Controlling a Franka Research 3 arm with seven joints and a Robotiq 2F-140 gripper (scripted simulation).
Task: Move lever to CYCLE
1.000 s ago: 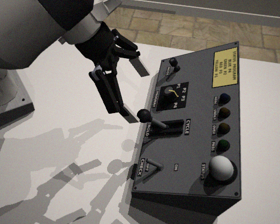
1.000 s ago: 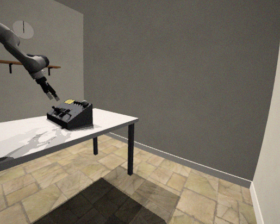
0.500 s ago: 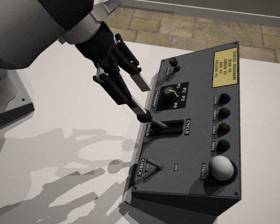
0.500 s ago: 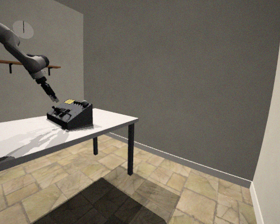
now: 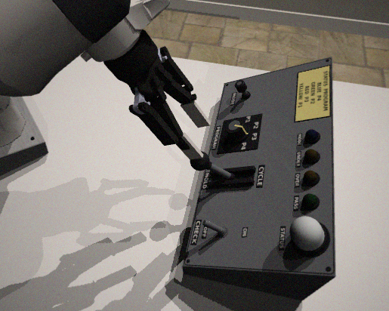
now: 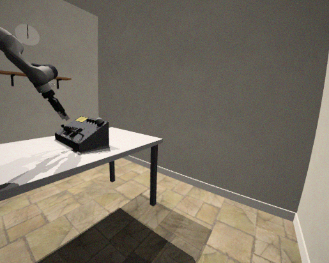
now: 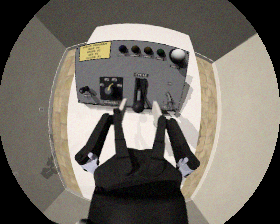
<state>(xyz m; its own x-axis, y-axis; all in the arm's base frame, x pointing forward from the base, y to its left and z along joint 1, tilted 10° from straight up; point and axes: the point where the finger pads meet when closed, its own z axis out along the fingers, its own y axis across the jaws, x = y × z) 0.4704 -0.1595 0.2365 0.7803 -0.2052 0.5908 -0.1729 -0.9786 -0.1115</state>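
My gripper is now 50 mm short of the lever, 10 mm to the left of it and 120 mm above it. Also, from my hand: program dial 100 mm ahead, 100 mm to the left, 120 mm below; then dark grey sloped console 120 mm ahead, 40 mm to the left, 150 mm below; then check switch 50 mm ahead, 130 mm to the right, 130 mm below.
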